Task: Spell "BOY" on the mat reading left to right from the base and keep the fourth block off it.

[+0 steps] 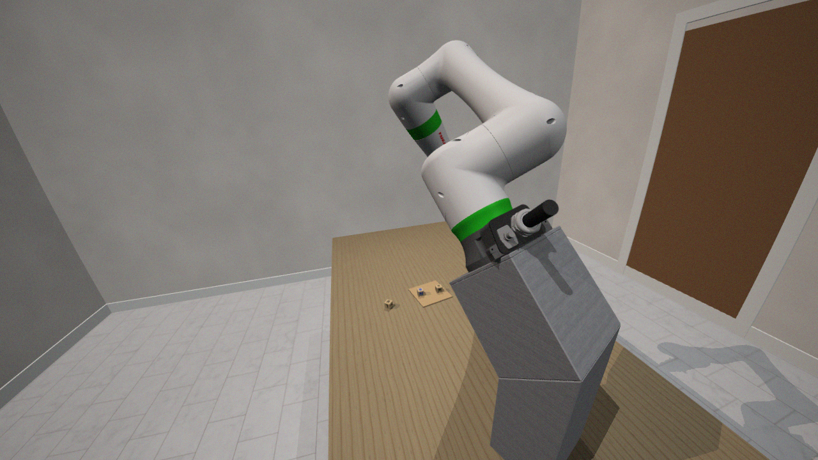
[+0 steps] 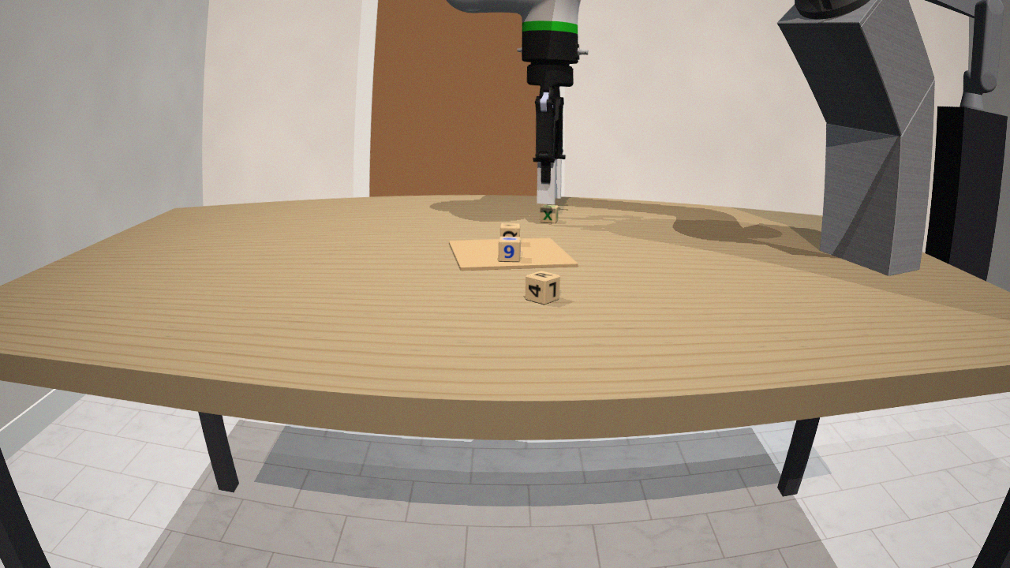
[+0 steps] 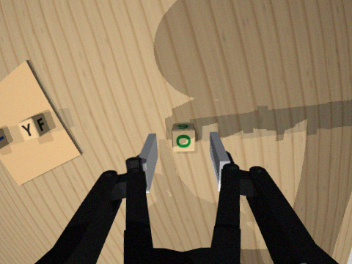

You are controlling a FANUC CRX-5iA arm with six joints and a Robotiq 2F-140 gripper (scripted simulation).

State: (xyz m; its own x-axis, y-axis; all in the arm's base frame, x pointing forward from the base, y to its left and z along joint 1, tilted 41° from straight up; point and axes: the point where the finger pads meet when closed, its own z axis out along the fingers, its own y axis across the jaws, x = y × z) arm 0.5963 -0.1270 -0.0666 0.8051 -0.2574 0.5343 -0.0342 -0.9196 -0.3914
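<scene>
Right now the tan mat is 23 cm to the left of my hand, 6 cm below it and 2 cm ahead of it. Round my hand: block 27 cm to the left, 5 cm below, 1 cm ahead.
</scene>
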